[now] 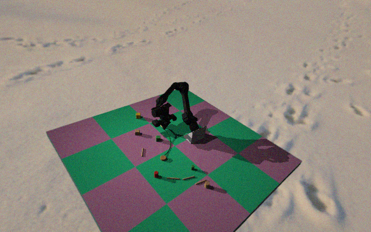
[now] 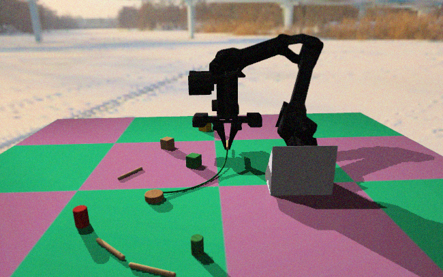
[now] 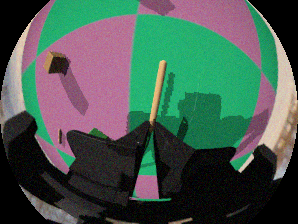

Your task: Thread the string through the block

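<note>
My gripper tip is now 100 mm short of the green block, 40 mm to the right of it and 10 mm above it. From my gripper tip the other things lie so: tan wooden block 170 mm ahead, 110 mm to the right, 10 mm below; thin wooden stick 20 mm to the right; orange cube 270 mm to the right, 40 mm ahead, 10 mm below.
</note>
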